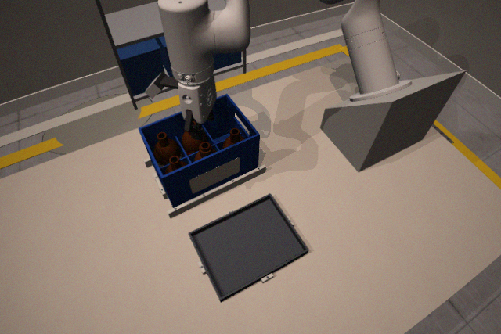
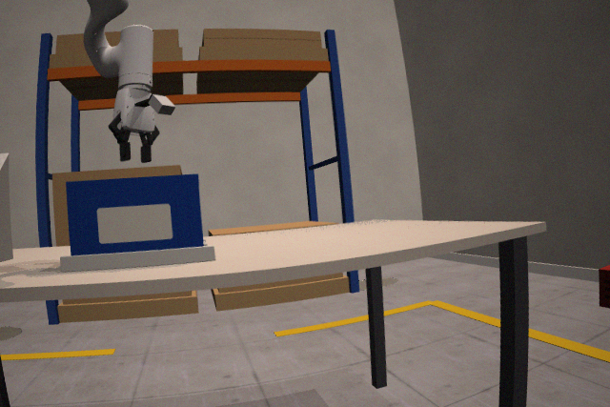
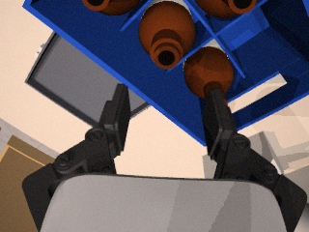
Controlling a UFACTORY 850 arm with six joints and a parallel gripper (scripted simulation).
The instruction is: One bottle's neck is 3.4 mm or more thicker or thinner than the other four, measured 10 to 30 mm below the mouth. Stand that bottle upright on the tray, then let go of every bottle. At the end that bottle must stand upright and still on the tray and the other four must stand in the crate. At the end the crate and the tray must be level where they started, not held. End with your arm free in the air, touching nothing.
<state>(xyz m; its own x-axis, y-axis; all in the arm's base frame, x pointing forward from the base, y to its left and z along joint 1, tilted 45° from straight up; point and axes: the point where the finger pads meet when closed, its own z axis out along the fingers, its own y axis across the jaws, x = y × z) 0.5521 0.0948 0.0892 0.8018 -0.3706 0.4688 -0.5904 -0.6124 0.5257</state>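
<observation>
My hand is 16 cm above the brown bottle. From my hand the other things lie so: dark grey tray 3 cm behind, 23 cm to the left, 23 cm below; crate 1 cm ahead, 4 cm to the right, 16 cm below.
</observation>
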